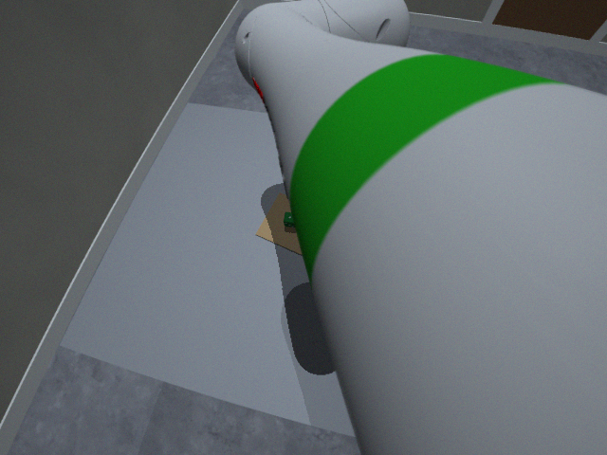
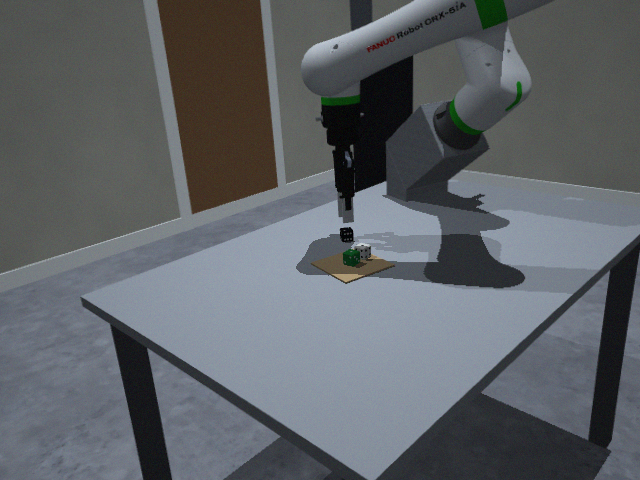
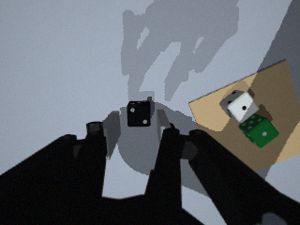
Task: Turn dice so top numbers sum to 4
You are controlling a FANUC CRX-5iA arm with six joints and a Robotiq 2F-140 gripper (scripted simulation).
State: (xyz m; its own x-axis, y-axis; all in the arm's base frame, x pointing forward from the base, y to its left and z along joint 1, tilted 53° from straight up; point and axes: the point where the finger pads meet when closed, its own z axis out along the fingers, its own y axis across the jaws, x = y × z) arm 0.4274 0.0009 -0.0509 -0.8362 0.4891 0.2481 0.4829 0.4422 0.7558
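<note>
My hand is 70 mm above the black die. From my hand the other things lie so: tan mat: 100 mm ahead, 120 mm to the left, 90 mm below; then white die: 60 mm ahead, 120 mm to the left, 70 mm below; then green die: 100 mm ahead, 120 mm to the left, 70 mm below.
</note>
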